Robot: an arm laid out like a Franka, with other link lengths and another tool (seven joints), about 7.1 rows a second.
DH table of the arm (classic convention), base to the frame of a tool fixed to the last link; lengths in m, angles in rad. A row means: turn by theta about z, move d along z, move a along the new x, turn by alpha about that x. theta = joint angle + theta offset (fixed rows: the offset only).
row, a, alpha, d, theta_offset
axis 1, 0, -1.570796, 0.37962, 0
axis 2, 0, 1.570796, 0, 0
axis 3, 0.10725, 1.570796, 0.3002, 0
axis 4, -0.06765, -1.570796, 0, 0
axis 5, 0, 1.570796, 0.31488, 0
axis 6, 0.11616, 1.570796, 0, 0
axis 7, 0.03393, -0.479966, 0.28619, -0.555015
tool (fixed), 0, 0, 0.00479, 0
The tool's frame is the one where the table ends.
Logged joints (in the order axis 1, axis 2, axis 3, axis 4, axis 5, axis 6, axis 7), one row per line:
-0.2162 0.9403 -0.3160 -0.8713 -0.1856 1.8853 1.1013
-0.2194 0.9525 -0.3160 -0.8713 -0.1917 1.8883 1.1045
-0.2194 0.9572 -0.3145 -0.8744 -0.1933 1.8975 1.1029
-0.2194 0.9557 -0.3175 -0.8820 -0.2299 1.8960 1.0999
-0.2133 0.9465 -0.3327 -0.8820 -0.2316 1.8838 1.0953
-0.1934 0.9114 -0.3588 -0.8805 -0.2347 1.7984 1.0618
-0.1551 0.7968 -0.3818 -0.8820 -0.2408 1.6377 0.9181
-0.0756 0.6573 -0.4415 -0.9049 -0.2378 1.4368 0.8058
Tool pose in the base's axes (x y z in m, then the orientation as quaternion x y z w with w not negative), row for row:
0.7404 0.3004 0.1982 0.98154 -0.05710 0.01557 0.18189
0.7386 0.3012 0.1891 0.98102 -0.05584 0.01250 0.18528
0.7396 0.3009 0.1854 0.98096 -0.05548 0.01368 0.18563
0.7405 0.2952 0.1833 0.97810 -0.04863 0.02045 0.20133
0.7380 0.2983 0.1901 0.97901 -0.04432 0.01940 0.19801
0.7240 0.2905 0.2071 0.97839 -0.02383 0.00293 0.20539
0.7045 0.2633 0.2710 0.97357 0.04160 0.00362 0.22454
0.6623 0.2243 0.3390 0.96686 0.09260 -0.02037 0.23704
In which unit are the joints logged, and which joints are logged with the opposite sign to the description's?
The joints are logged in radians. Opposite sign: axis 1, axis 3.
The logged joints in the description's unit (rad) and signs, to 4 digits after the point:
0.2162 0.9403 0.3160 -0.8713 -0.1856 1.8853 1.1013
0.2194 0.9525 0.3160 -0.8713 -0.1917 1.8883 1.1045
0.2194 0.9572 0.3145 -0.8744 -0.1933 1.8975 1.1029
0.2194 0.9557 0.3175 -0.8820 -0.2299 1.8960 1.0999
0.2133 0.9465 0.3327 -0.8820 -0.2316 1.8838 1.0953
0.1934 0.9114 0.3588 -0.8805 -0.2347 1.7984 1.0618
0.1551 0.7968 0.3818 -0.8820 -0.2408 1.6377 0.9181
0.0756 0.6573 0.4415 -0.9049 -0.2378 1.4368 0.8058

